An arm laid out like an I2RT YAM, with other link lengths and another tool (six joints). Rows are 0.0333 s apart.
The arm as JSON. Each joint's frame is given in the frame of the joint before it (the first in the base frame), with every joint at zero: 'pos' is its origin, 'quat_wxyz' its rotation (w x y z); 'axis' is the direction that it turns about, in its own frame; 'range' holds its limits. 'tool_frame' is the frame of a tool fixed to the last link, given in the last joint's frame.
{
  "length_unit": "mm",
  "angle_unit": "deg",
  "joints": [
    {
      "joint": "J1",
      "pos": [
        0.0,
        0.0,
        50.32
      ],
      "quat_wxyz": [
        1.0,
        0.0,
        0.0,
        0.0
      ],
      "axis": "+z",
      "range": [
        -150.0,
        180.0
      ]
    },
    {
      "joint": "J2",
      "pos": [
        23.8,
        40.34,
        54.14
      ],
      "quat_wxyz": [
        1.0,
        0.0,
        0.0,
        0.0
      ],
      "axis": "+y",
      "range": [
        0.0,
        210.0
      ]
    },
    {
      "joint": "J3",
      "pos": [
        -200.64,
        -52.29,
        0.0
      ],
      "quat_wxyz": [
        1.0,
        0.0,
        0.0,
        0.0
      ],
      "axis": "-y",
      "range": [
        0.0,
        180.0
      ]
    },
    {
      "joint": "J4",
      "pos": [
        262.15,
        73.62,
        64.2
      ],
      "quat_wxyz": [
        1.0,
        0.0,
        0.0,
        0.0
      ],
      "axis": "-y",
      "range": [
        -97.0,
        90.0
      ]
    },
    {
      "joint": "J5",
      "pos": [
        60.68,
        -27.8,
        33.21
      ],
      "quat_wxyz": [
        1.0,
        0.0,
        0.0,
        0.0
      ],
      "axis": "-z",
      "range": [
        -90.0,
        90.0
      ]
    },
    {
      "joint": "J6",
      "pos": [
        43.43,
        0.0,
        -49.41
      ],
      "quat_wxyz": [
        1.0,
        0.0,
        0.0,
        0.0
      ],
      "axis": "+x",
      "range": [
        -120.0,
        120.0
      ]
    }
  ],
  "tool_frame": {
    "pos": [
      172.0,
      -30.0,
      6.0
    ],
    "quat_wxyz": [
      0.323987,
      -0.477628,
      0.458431,
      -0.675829
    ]
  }
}
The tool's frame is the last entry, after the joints.
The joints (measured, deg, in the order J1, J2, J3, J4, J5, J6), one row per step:
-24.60 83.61 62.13 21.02 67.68 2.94
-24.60 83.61 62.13 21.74 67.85 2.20
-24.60 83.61 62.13 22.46 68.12 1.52
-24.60 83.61 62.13 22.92 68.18 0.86
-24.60 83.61 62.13 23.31 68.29 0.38
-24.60 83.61 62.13 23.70 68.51 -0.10
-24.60 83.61 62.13 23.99 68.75 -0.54
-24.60 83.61 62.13 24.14 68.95 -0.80
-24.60 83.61 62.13 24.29 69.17 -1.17
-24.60 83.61 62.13 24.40 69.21 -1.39
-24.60 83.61 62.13 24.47 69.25 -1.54
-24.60 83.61 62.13 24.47 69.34 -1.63
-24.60 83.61 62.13 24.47 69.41 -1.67
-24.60 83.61 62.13 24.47 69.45 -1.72
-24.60 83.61 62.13 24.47 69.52 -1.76
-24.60 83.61 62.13 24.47 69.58 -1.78
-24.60 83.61 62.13 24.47 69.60 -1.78
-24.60 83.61 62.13 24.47 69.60 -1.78
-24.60 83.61 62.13 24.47 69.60 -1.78
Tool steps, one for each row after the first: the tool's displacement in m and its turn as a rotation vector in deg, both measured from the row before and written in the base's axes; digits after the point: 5 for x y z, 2 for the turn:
-0.00044 0.00005 0.00183 -0.27 0.08 -0.17
-0.00084 0.00013 0.00178 -0.27 0.02 -0.27
-0.00011 0.00001 0.00125 -0.16 0.24 -0.07
-0.00032 0.00006 0.00101 -0.14 0.12 -0.12
-0.00074 0.00014 0.00099 -0.13 0.12 -0.23
-0.00083 0.00017 0.00076 -0.09 0.17 -0.25
-0.00071 0.00014 0.00039 -0.04 0.12 -0.20
-0.00077 0.00016 0.00044 -0.03 0.23 -0.23
-0.00012 0.00003 0.00032 -0.03 0.12 -0.04
-0.00013 0.00003 0.00021 -0.02 0.09 -0.04
-0.00033 0.00007 0.00003 0.01 0.09 -0.09
-0.00026 0.00005 0.00001 0.01 0.04 -0.07
-0.00014 0.00003 0.00002 0.01 0.05 -0.04
-0.00026 0.00006 0.00001 0.01 0.04 -0.07
-0.00022 0.00005 0.00000 0.00 0.02 -0.06
-0.00007 0.00002 0.00000 0.00 0.00 -0.02
0.00000 0.00000 0.00000 0.00 0.00 0.00
0.00000 0.00000 0.00000 0.00 0.00 0.00

